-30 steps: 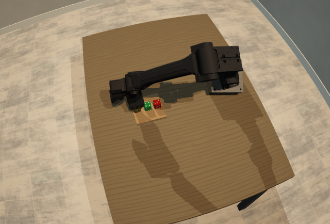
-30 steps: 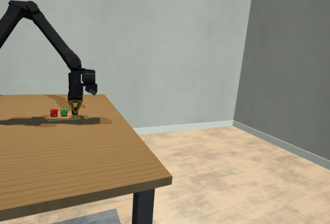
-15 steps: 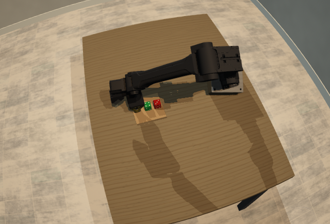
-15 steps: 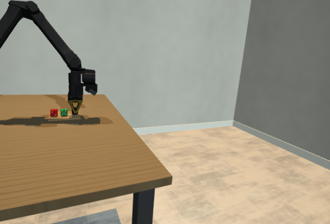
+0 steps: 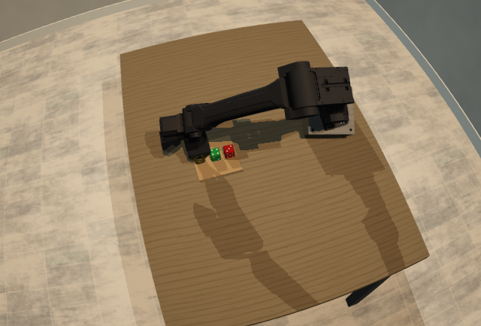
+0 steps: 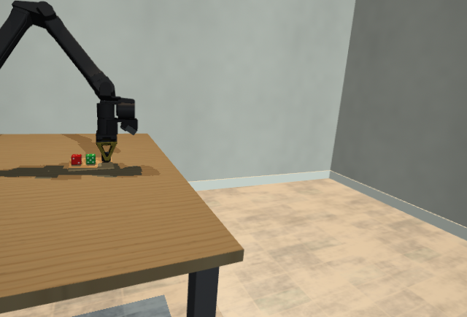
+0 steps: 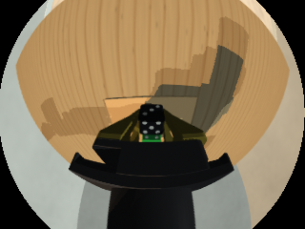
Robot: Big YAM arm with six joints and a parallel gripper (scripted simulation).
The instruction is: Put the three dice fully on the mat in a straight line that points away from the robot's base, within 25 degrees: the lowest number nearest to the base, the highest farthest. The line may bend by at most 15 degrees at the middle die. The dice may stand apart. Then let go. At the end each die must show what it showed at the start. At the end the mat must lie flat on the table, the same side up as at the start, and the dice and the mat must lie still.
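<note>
The black die is right at my hand. The rest, counted from my hand: tan mat: 50 mm behind, 20 mm below; green die: 50 mm behind; red die: 100 mm behind.
</note>
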